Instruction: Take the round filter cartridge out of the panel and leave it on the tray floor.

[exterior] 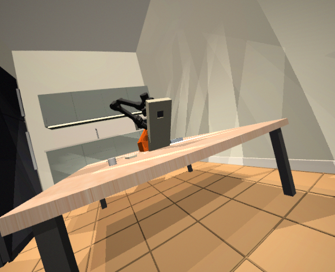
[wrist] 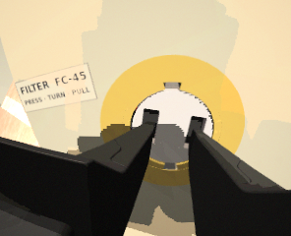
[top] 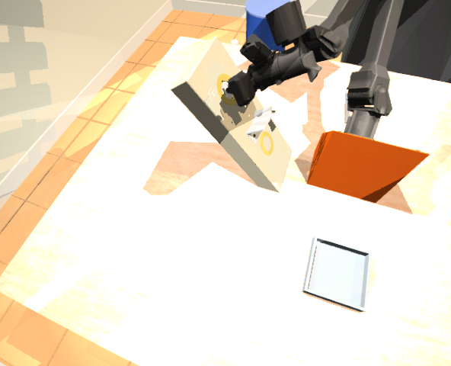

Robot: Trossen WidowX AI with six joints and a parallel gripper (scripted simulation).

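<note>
Right now my gripper tip is 2 cm short of the round filter cartridge and 1 cm above it. From my gripper tip the other things lie so: grey tray 42 cm behind, 23 cm to the left, 28 cm below.
</note>
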